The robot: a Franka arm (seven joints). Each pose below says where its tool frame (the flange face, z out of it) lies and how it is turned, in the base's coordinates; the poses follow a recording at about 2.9 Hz.
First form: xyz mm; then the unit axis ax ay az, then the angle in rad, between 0 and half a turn.
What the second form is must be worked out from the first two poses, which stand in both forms.
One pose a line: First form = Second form
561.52 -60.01 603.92 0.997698 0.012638 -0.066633 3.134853 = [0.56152 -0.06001 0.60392], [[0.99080 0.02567 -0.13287], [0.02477 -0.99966 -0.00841], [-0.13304 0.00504 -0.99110]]
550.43 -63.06 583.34 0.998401 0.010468 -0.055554 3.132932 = [0.55043 -0.06306 0.58334], [[0.99361 0.02138 -0.11084], [0.02042 -0.99974 -0.00981], [-0.11102 0.00748 -0.99379]]
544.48 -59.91 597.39 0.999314 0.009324 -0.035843 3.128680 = [0.54448 -0.05991 0.59739], [[0.99726 0.01910 -0.07151], [0.01817 -0.99974 -0.01357], [-0.07175 0.01224 -0.99735]]
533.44 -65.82 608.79 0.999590 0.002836 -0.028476 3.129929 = [0.53344 -0.06582 0.60879], [[0.99836 0.00600 -0.05689], [0.00534 -0.99992 -0.01182], [-0.05696 0.01150 -0.99831]]
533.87 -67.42 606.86 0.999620 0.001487 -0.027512 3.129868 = [0.53387 -0.06742 0.60686], [[0.99848 0.00330 -0.05498], [0.00265 -0.99993 -0.01180], [-0.05502 0.01164 -0.99842]]
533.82 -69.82 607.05 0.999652 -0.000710 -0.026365 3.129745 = [0.53382 -0.06982 0.60705], [[0.99861 -0.00111 -0.05272], [-0.00173 -0.99993 -0.01181], [-0.05270 0.01188 -0.99854]]
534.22 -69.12 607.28 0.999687 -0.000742 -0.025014 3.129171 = [0.53422 -0.06912 0.60728], [[0.99875 -0.00117 -0.05002], [-0.00179 -0.99992 -0.01238], [-0.05000 0.01245 -0.99867]]
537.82 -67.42 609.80 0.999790 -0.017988 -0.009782 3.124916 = [0.53782 -0.06742 0.60980], [[0.99916 -0.03580 -0.01986], [-0.03613 -0.99921 -0.01632], [-0.01926 0.01702 -0.99967]]
